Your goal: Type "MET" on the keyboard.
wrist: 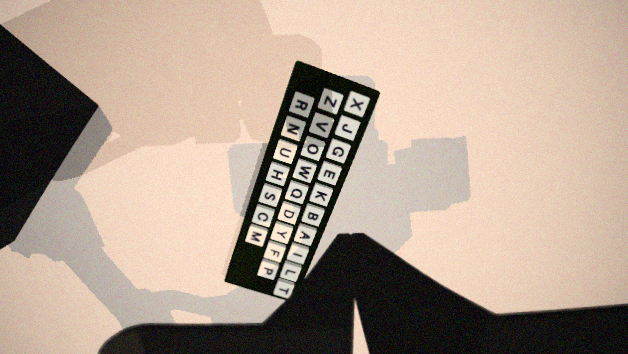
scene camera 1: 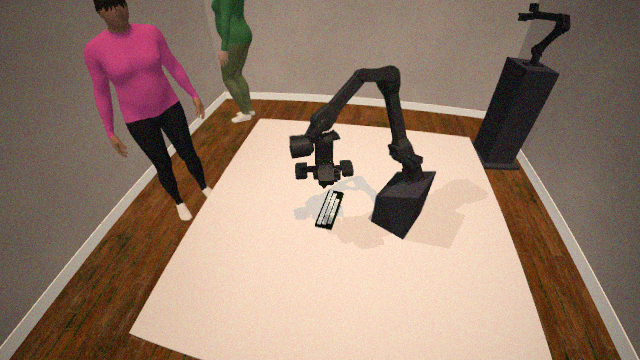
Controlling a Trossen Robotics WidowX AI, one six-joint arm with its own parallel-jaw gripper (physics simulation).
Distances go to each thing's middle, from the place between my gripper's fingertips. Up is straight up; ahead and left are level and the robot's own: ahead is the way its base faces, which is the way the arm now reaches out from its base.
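There is the black keyboard [wrist: 246,259], and measured from my hand it sits 160 mm below. It is also 20 mm behind my hand and 50 mm to the right of it.
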